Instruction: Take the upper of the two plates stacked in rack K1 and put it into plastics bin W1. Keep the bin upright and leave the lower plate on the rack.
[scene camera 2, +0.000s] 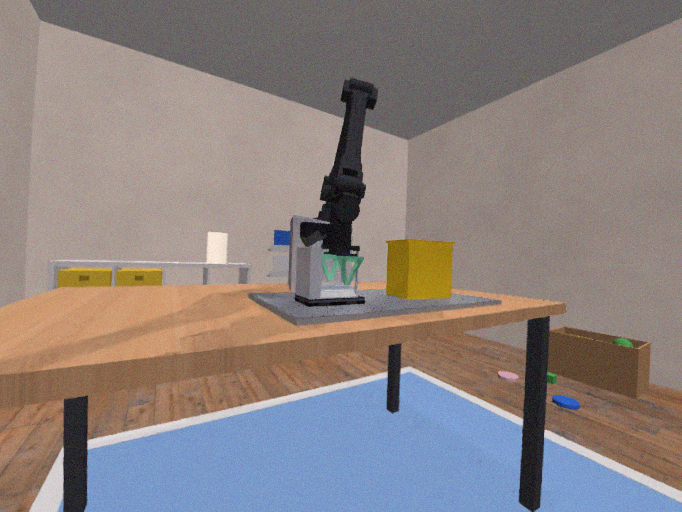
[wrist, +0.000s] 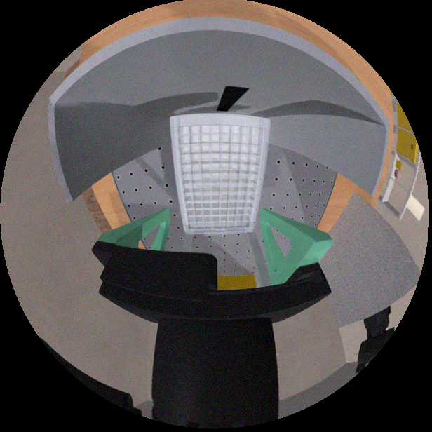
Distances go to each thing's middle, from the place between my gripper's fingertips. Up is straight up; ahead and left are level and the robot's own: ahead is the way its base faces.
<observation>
My gripper is now 10 mm past the pale gridded plate (wrist: 219, 159), 30 mm to the left of it and 10 mm above it. From my hand the other things lie so: yellow plastics bin (scene camera 2: 416, 269) (10 mm behind, 320 mm to the left, 40 mm above).
</observation>
